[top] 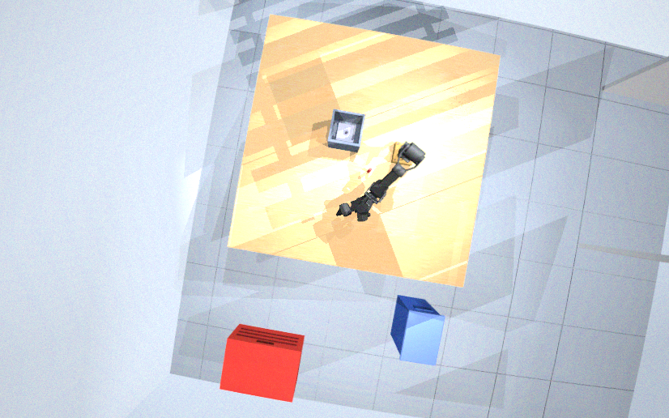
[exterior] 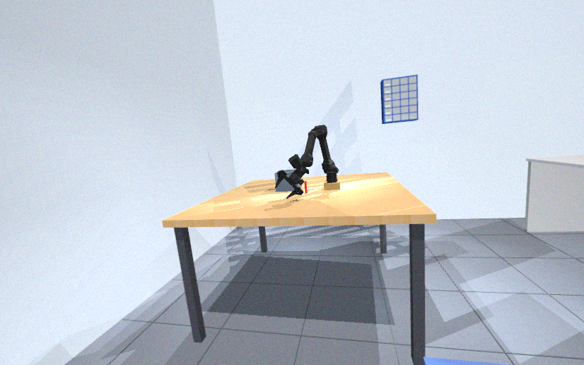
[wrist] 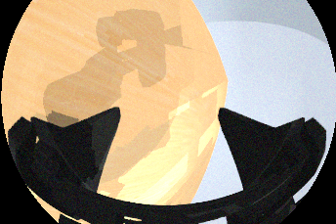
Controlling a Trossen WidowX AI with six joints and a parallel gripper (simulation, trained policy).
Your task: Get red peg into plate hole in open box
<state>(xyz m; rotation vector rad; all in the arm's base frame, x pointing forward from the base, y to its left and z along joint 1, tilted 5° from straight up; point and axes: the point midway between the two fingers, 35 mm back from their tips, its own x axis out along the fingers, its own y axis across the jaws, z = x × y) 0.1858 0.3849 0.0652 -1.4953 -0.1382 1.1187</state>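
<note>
Now: gripper tip 26 cm to the left of the red peg, 6 cm past it and 2 cm above it.
</note>
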